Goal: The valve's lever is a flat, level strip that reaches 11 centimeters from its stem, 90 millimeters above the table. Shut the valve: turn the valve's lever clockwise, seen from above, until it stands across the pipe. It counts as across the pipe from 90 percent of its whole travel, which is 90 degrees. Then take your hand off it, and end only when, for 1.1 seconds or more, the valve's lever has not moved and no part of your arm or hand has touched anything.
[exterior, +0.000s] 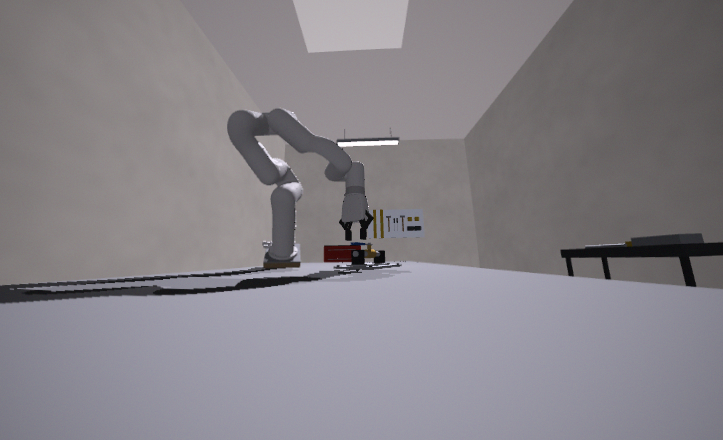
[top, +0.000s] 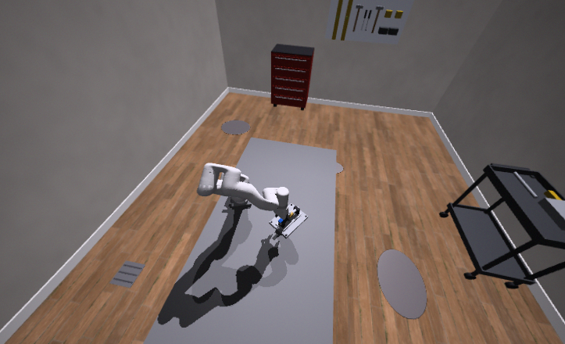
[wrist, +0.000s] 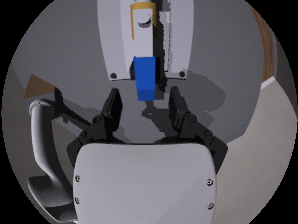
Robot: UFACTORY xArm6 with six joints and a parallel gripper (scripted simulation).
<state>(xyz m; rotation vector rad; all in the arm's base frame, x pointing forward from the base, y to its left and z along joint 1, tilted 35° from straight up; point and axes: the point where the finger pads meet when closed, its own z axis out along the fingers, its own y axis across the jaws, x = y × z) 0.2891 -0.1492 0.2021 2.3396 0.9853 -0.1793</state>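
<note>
The valve lever is 40 mm to the left of my hand, 40 mm ahead of it and 30 mm below it.
</note>
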